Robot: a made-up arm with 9 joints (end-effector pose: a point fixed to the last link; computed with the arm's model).
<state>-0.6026 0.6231 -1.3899 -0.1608 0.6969 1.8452 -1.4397 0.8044 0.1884</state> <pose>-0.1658 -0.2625 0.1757 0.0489 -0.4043 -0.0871 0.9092</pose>
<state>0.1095 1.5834 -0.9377 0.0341 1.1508 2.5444 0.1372 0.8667 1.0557</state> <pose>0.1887 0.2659 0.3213 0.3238 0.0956 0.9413 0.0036</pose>
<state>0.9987 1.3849 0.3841 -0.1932 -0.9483 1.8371 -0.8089 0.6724 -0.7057</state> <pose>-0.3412 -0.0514 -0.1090 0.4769 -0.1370 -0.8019 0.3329</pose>
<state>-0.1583 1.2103 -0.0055 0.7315 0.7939 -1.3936 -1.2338 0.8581 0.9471</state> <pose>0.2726 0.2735 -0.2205 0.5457 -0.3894 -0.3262 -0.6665</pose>
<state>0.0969 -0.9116 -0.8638 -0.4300 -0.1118 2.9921 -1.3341 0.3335 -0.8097</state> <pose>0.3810 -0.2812 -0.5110 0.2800 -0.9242 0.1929 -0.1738</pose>
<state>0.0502 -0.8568 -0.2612 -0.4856 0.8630 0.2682 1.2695 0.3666 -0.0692</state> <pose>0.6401 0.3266 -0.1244 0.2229 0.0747 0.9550 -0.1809</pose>
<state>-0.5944 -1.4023 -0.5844 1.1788 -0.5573 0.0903 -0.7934 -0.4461 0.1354</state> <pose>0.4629 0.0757 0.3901 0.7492 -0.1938 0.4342 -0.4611</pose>
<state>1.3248 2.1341 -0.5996 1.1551 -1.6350 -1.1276 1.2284 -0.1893 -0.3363</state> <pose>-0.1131 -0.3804 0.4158 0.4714 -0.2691 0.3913 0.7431</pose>
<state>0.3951 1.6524 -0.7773 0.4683 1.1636 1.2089 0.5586 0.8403 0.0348</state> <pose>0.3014 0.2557 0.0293 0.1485 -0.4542 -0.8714 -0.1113</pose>
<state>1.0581 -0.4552 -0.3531 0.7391 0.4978 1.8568 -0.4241 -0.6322 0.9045</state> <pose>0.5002 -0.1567 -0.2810 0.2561 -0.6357 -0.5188 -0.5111</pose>
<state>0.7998 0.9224 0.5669 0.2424 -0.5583 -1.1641 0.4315 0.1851 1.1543</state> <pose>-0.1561 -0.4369 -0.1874 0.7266 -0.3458 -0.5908 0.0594</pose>
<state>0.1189 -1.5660 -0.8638 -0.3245 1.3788 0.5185 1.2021 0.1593 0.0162</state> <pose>0.4551 0.4049 -0.0179 0.5391 -0.2378 0.7755 -0.2269</pose>
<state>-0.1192 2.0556 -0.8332 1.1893 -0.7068 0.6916 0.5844 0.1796 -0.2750</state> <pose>-0.0339 0.3429 -0.1316 0.0210 -0.2283 0.9645 -0.1308</pose>
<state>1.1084 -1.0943 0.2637 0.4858 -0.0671 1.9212 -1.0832 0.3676 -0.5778</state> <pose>0.6209 -0.0489 -0.2024 0.4951 -0.7411 0.2466 -0.3805</pose>
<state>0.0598 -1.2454 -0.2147 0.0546 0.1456 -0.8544 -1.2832 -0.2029 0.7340</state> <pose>0.4763 0.1251 0.2523 0.3802 -0.6391 0.4741 0.4714</pose>
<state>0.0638 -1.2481 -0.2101 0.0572 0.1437 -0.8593 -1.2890 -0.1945 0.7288</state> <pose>0.4775 0.1245 0.2570 0.3799 -0.6344 0.4772 0.4748</pose>
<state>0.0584 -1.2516 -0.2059 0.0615 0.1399 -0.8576 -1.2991 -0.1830 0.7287</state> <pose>0.4773 0.1220 0.2632 0.3862 -0.6299 0.4750 0.4779</pose>
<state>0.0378 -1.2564 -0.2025 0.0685 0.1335 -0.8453 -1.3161 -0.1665 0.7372</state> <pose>0.4747 0.1161 0.2714 0.4031 -0.6257 0.4642 0.4802</pose>
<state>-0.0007 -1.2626 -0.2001 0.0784 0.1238 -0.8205 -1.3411 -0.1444 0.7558</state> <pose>0.4696 0.1060 0.2813 0.4320 -0.6212 0.4430 0.4809</pose>
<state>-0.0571 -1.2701 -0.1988 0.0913 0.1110 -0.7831 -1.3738 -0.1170 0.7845</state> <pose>0.4620 0.0916 0.2919 0.4721 -0.6153 0.4114 0.4789</pose>
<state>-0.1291 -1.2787 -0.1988 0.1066 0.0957 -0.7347 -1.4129 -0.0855 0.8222</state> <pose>0.4525 0.0737 0.3014 0.5208 -0.6068 0.3706 0.4725</pose>
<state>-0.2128 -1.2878 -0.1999 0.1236 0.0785 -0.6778 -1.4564 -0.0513 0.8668</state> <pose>0.4423 0.0535 0.3085 0.5744 -0.5945 0.3232 0.4607</pose>
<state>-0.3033 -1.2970 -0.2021 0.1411 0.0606 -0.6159 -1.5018 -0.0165 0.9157</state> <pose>0.4326 0.0328 0.3121 0.6286 -0.5783 0.2725 0.4429</pose>
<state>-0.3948 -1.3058 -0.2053 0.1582 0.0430 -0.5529 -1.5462 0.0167 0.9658</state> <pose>0.4242 0.0136 0.3123 0.6795 -0.5591 0.2223 0.4198</pose>
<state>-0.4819 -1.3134 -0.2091 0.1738 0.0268 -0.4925 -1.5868 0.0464 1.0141</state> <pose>0.4179 -0.0026 0.3098 0.7242 -0.5384 0.1764 0.3932</pose>
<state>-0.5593 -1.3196 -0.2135 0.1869 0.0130 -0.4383 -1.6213 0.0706 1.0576</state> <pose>0.4138 -0.0151 0.3057 0.7605 -0.5186 0.1371 0.3658</pose>
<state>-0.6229 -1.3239 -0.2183 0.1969 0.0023 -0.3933 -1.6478 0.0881 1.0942</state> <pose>0.4117 -0.0235 0.3010 0.7880 -0.5019 0.1062 0.3404</pose>
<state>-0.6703 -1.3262 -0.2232 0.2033 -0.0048 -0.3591 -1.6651 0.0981 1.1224</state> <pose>0.4112 -0.0280 0.2966 0.8069 -0.4898 0.0841 0.3193</pose>
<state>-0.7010 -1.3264 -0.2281 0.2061 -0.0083 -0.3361 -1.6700 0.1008 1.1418</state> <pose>0.4119 -0.0286 0.2930 0.8182 -0.4833 0.0716 0.3031</pose>
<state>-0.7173 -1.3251 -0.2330 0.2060 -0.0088 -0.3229 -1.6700 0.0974 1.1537</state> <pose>0.4130 -0.0270 0.2899 0.8236 -0.4815 0.0643 0.2927</pose>
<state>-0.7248 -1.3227 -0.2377 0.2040 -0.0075 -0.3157 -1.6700 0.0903 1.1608</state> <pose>0.4142 -0.0248 0.2868 0.8255 -0.4825 0.0590 0.2868</pose>
